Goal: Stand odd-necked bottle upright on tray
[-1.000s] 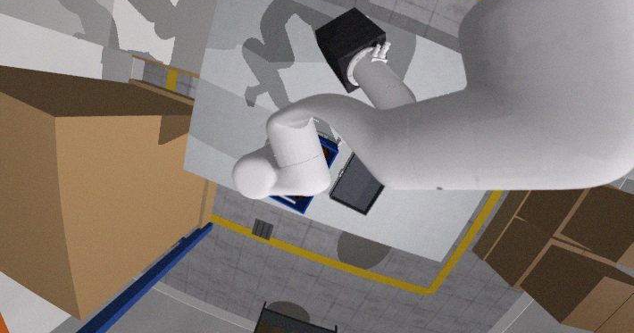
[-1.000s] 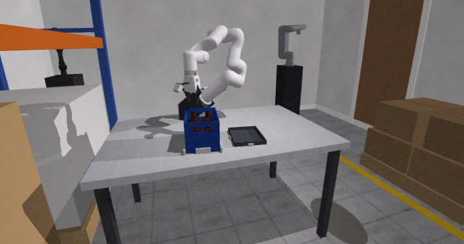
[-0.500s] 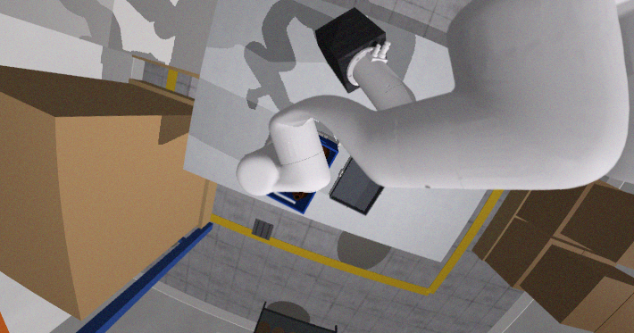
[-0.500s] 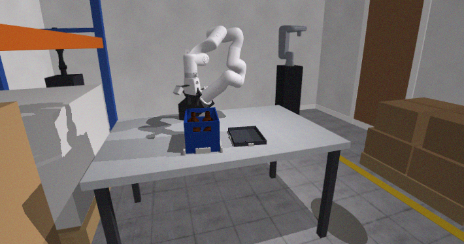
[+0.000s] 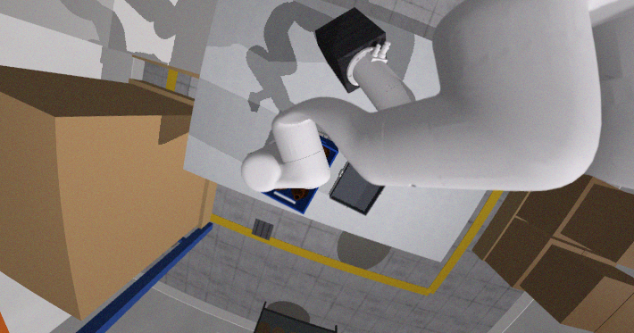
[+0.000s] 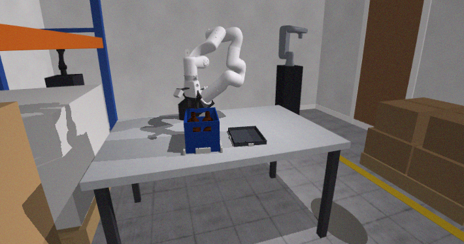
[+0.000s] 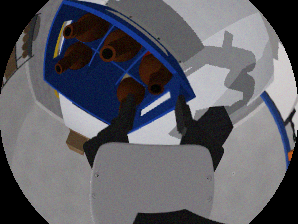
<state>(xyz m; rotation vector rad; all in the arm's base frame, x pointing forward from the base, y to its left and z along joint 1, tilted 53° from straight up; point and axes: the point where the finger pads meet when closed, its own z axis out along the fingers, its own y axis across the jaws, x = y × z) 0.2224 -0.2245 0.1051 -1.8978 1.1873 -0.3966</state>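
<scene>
My gripper is now 12 cm above the glass bottle. From my hand the other things lie so: blue crate (9 cm ahead, 4 cm to the left, 12 cm below); dark tray (8 cm ahead, 31 cm to the left, 20 cm below).
</scene>
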